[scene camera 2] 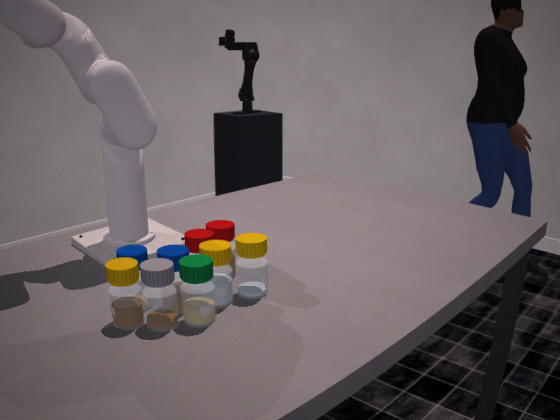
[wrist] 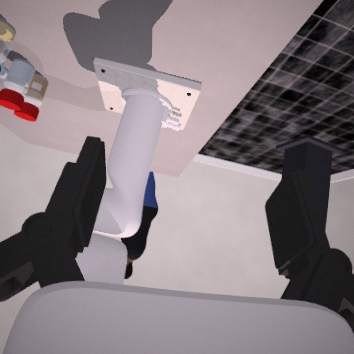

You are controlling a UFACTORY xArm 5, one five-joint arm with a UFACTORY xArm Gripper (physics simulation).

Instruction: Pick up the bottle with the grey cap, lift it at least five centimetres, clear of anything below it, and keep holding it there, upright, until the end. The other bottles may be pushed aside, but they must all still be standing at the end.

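Frame: origin at the arm's base, x right, y ahead, z up, level; metres.
Seen in the pictures: gripper, fingertip midpoint: (wrist: 193, 172); arm's base at its link origin: (scene camera 2: 129, 237) (wrist: 147, 102).
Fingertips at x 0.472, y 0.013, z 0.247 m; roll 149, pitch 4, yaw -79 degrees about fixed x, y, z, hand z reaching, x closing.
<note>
Offsets run from my fingertips to a thing's top centre. "*": to the spot under its first point. Level surfaces: height alone.
The bottle with the grey cap @[dy +0.382, dx -0.384, dz -0.160 m] (scene camera 2: 158, 274) stands upright in the front row of a tight cluster in the scene view, with brown contents. A yellow-capped bottle @[dy +0.349, dx -0.335, dz -0.160 m] (scene camera 2: 122, 272) stands on its left and a green-capped bottle @[dy +0.401, dx -0.443, dz -0.160 m] (scene camera 2: 196, 270) on its right. Two blue-capped bottles @[* dy +0.319, dx -0.364, dz -0.160 m] (scene camera 2: 131, 254) @[* dy +0.361, dx -0.423, dz -0.160 m] (scene camera 2: 173, 255) stand behind. The grey cap does not show in the wrist view. My gripper (wrist: 193, 172) is wide open and empty, away from the cluster; it is outside the scene view.
Two more yellow-capped bottles @[dy +0.356, dx -0.502, dz -0.160 m] (scene camera 2: 215, 252) @[dy +0.360, dx -0.572, dz -0.160 m] (scene camera 2: 251, 245) and two red-capped bottles @[dy +0.287, dx -0.508, dz -0.160 m] (scene camera 2: 199, 240) (wrist: 10, 99) @[dy +0.262, dx -0.565, dz -0.160 m] (scene camera 2: 220, 230) (wrist: 26, 111) stand at the cluster's right and back. The arm's base plate (scene camera 2: 85, 240) (wrist: 189, 105) is behind the cluster. The table @[dz -0.265 m] (scene camera 2: 350, 260) has its edge at the right.
</note>
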